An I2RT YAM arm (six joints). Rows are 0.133 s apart.
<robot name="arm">
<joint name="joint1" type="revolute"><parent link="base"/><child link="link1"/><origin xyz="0 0 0.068" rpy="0 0 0"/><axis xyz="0 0 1"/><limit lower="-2.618" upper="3.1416"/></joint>
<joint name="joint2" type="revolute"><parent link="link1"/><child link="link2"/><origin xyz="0.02 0.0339 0.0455" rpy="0 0 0"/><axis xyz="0 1 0"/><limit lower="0" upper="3.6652"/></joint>
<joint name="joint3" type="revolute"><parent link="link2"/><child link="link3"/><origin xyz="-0.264 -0.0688 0" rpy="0 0 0"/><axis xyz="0 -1 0"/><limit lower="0" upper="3.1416"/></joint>
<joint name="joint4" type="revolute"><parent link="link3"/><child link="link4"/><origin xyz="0.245 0.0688 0.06" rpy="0 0 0"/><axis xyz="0 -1 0"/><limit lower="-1.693" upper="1.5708"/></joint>
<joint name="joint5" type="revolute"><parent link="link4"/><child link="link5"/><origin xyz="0.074 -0.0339 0.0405" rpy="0 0 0"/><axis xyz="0 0 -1"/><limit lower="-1.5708" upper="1.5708"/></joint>
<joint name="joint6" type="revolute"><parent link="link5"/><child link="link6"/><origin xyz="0.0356 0 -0.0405" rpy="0 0 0"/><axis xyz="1 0 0"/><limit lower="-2.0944" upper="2.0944"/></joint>
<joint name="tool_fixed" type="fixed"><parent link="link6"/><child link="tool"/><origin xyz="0 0 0" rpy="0 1.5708 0"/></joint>
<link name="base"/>
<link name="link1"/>
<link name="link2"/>
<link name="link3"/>
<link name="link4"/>
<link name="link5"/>
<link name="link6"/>
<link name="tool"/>
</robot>
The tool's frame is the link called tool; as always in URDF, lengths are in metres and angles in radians.
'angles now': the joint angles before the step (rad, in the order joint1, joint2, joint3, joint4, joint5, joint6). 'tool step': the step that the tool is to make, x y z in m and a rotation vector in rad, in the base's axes. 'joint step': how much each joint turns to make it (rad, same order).
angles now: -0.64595 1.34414 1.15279 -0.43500 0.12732 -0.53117
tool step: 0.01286 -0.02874 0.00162 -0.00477 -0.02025 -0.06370
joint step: -0.04514 0.10366 0.08529 0.03483 0.01002 0.01809
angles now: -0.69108 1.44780 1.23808 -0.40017 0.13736 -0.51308
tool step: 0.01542 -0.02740 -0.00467 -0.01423 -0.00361 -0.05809
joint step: -0.02860 0.11025 0.07982 0.04090 0.02909 0.00989
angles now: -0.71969 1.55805 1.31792 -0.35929 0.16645 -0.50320
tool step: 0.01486 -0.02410 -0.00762 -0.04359 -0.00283 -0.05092
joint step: -0.01752 0.09760 0.05869 0.07142 0.04476 -0.00731
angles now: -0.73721 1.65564 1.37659 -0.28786 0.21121 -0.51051
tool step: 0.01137 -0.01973 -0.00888 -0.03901 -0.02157 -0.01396
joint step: -0.01664 0.07631 0.03406 0.08746 0.00497 -0.01370
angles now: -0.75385 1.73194 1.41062 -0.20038 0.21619 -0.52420
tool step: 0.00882 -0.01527 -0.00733 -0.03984 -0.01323 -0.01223
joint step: -0.01113 0.06074 0.02804 0.07351 0.01047 -0.01724
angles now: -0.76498 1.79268 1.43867 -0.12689 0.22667 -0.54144
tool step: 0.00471 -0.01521 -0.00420 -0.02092 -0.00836 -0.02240
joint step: -0.01684 0.05266 0.04091 0.03367 0.00909 -0.00578
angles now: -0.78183 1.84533 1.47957 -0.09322 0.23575 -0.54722
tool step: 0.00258 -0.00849 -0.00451 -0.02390 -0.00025 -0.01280
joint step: -0.00855 0.03007 0.01297 0.03744 0.01108 -0.01361
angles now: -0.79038 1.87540 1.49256 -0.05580 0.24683 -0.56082
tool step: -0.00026 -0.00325 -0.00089 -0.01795 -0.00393 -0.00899
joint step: -0.00490 0.00699 -0.00132 0.02570 0.00780 -0.00744
